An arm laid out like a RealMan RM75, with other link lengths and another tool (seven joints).
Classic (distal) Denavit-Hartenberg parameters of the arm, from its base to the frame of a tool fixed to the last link. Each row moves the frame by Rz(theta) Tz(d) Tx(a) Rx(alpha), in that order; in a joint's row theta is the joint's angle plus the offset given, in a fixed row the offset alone. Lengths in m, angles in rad.
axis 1: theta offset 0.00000  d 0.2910  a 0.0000  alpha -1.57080
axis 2: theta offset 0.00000  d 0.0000  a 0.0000  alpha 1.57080
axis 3: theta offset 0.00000  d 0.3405  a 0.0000  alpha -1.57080
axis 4: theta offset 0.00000  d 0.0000  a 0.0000  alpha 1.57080
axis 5: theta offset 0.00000  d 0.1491  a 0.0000  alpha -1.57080
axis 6: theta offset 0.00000  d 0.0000  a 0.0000  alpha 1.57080
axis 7: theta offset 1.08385  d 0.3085  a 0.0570  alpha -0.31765
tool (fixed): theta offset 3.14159  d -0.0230  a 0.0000  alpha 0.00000
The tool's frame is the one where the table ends.
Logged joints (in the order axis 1, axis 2, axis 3, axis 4, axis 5, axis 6, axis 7), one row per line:
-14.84 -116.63 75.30 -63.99 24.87 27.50 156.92
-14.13 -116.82 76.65 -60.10 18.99 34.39 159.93
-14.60 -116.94 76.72 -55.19 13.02 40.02 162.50
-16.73 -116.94 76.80 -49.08 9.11 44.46 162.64
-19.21 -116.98 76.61 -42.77 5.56 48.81 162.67
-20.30 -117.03 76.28 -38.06 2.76 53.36 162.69
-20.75 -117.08 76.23 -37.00 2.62 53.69 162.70
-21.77 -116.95 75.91 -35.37 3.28 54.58 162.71
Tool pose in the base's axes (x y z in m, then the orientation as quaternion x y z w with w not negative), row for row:
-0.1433 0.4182 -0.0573 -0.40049 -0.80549 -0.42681 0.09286
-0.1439 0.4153 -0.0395 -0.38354 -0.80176 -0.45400 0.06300
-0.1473 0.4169 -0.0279 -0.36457 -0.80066 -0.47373 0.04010
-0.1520 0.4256 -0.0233 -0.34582 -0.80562 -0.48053 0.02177
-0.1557 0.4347 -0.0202 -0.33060 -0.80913 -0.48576 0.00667
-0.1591 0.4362 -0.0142 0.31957 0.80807 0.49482 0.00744
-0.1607 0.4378 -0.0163 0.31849 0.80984 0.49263 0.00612
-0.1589 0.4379 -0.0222 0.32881 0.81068 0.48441 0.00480
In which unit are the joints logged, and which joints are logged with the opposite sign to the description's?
The joints are logged in degrees. Opposite sign: axis 3, axis 6.
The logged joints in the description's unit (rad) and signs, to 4 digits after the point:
-0.2590 -2.0356 -1.3142 -1.1168 0.4341 -0.4800 2.7388
-0.2466 -2.0389 -1.3378 -1.0489 0.3314 -0.6002 2.7913
-0.2548 -2.0410 -1.3390 -0.9632 0.2272 -0.6985 2.8362
-0.2920 -2.0410 -1.3404 -0.8566 0.1590 -0.7760 2.8386
-0.3353 -2.0417 -1.3371 -0.7465 0.0970 -0.8519 2.8391
-0.3543 -2.0426 -1.3313 -0.6643 0.0482 -0.9313 2.8395
-0.3622 -2.0434 -1.3305 -0.6458 0.0457 -0.9371 2.8397
-0.3800 -2.0412 -1.3249 -0.6173 0.0572 -0.9526 2.8398

